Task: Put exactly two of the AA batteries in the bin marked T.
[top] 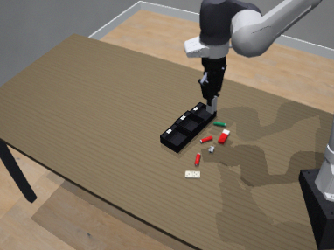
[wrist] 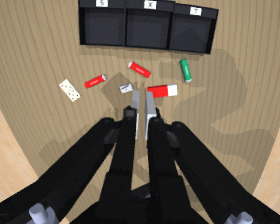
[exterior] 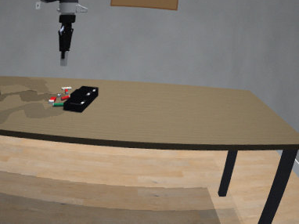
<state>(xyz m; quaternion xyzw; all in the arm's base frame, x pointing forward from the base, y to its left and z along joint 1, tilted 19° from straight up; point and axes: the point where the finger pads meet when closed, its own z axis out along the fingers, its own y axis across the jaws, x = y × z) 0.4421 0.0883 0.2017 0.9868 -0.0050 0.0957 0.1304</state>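
My hand is 170 mm above the black bin row, 100 mm short of it and 10 mm to the left of it. From my hand the other things lie so: red-and-white block: 190 mm below, 50 mm to the right, 40 mm behind; then green battery: 190 mm below, 100 mm to the right, 10 mm ahead; then grey piece: 180 mm below, 40 mm to the left, 40 mm behind.
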